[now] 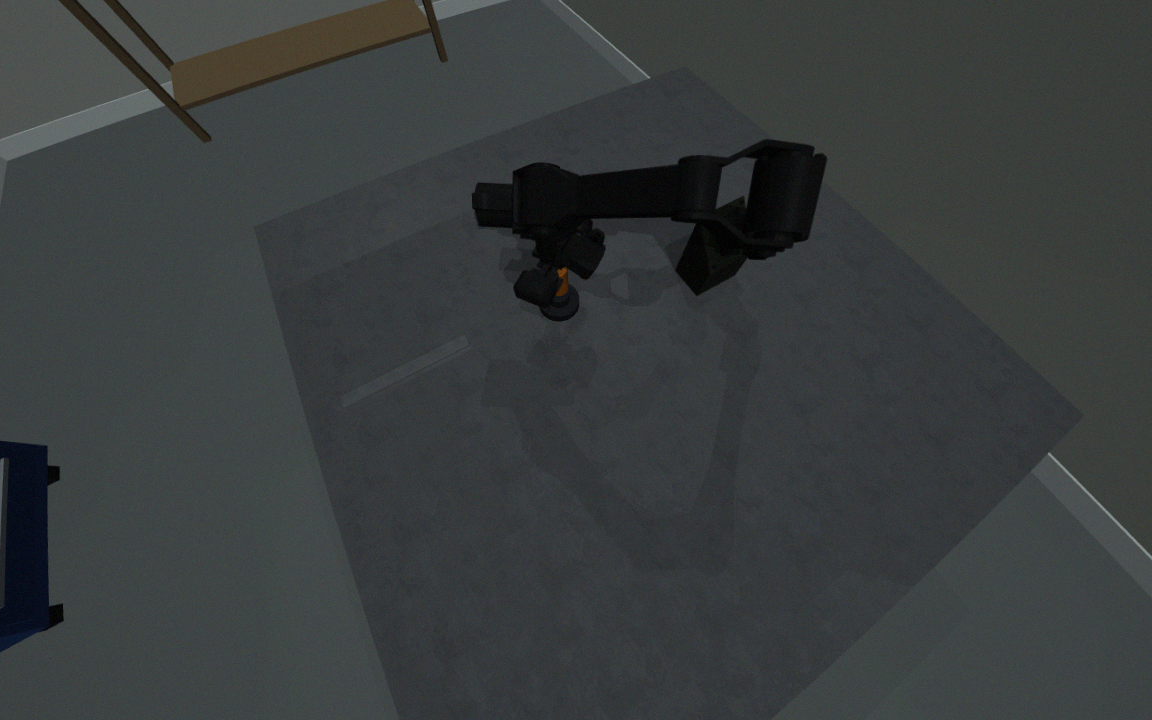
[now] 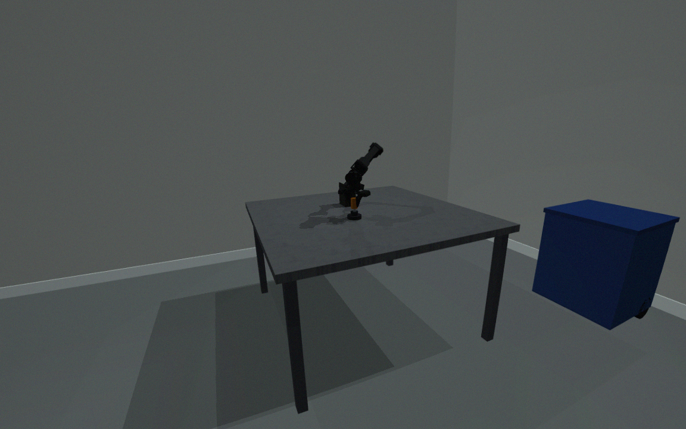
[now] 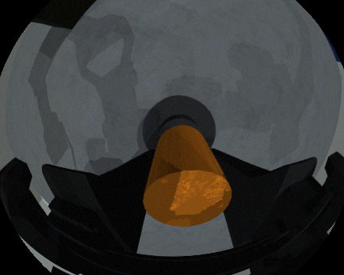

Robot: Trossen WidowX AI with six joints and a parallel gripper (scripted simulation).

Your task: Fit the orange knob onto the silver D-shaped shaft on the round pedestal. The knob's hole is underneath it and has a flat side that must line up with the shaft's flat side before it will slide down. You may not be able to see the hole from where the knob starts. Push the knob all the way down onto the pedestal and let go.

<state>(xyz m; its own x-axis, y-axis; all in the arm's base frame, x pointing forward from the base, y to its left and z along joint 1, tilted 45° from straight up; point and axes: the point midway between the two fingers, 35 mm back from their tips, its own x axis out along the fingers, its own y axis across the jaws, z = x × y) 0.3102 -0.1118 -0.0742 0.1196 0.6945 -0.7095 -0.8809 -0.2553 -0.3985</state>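
My gripper tip is 40 mm below the orange knob. Round my gripper tip: pedestal: 40 mm below.
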